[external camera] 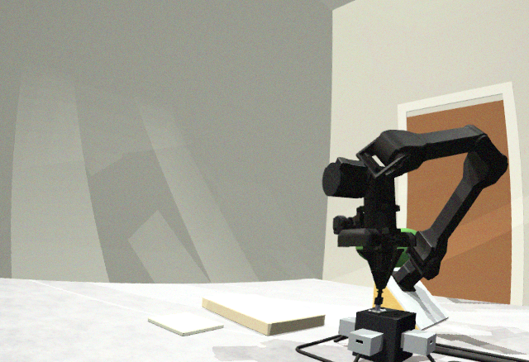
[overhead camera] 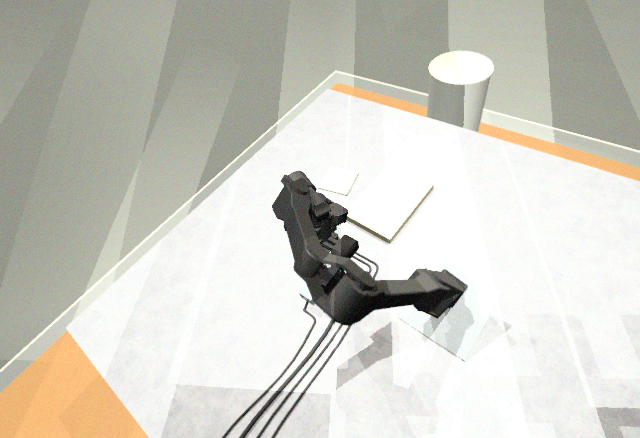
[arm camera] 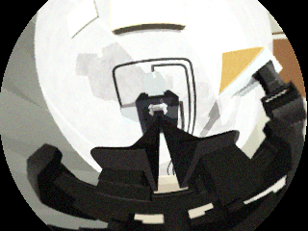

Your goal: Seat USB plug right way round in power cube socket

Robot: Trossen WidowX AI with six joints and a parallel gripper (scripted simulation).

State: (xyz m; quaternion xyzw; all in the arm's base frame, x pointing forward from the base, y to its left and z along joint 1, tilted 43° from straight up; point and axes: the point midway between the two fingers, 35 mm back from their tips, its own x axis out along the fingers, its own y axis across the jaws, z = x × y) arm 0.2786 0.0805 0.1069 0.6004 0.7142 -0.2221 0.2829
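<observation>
Now: the black USB plug 2 cm below my gripper tip. From my gripper tip the other things lie so: white tile (28 cm to the right, 23 cm ahead, 11 cm below); cream board (31 cm to the right, 10 cm below, 4 cm ahead).
</observation>
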